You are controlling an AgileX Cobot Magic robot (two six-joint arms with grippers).
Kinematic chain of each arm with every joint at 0, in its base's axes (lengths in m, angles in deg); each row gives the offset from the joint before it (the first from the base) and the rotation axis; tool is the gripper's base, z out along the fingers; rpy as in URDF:
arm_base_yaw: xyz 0 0 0.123 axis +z
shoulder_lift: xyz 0 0 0 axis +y
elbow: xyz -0.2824 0 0.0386 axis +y
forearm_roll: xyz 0.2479 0 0.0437 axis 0.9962 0 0.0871
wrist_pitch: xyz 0 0 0 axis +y
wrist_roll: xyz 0.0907 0 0.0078 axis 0.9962 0 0.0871
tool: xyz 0 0 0 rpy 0 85 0
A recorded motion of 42 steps. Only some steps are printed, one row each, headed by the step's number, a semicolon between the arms.
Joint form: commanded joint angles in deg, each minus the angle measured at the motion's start. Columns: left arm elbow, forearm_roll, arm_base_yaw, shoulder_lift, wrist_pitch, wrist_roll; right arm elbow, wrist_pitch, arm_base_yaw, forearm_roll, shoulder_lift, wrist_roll.
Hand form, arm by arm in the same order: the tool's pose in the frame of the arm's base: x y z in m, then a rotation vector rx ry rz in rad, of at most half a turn. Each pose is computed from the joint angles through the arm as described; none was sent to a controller.
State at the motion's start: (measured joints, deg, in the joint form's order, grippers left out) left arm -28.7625 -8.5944 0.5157 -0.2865 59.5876 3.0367; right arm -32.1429 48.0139 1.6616 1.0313 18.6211 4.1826
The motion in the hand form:
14: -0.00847 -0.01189 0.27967 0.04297 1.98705 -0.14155; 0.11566 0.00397 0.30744 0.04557 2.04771 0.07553
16: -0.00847 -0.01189 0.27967 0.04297 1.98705 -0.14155; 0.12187 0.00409 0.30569 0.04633 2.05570 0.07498
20: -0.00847 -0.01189 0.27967 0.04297 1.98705 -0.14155; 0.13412 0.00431 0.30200 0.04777 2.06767 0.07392
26: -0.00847 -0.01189 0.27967 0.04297 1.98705 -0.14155; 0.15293 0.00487 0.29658 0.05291 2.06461 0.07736
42: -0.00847 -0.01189 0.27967 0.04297 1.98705 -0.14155; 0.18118 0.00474 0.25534 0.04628 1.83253 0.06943
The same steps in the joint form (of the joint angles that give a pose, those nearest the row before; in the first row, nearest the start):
14: 0.12 -0.06 0.11 -1.26 -0.17 -0.35; -0.11 -17.02 -0.23 0.30 14.95 -0.93
16: 0.12 -0.06 0.11 -1.26 -0.17 -0.35; -0.11 -18.22 -0.23 0.29 16.62 -0.92
20: 0.12 -0.06 0.11 -1.26 -0.17 -0.35; -0.12 -20.80 -0.23 0.29 19.88 -0.93
26: 0.12 -0.06 0.11 -1.26 -0.17 -0.35; -0.06 -25.90 -0.17 0.46 24.75 -0.80
42: 0.12 -0.06 0.11 -1.26 -0.17 -0.35; 10.94 -59.36 -0.06 0.07 33.92 -0.93

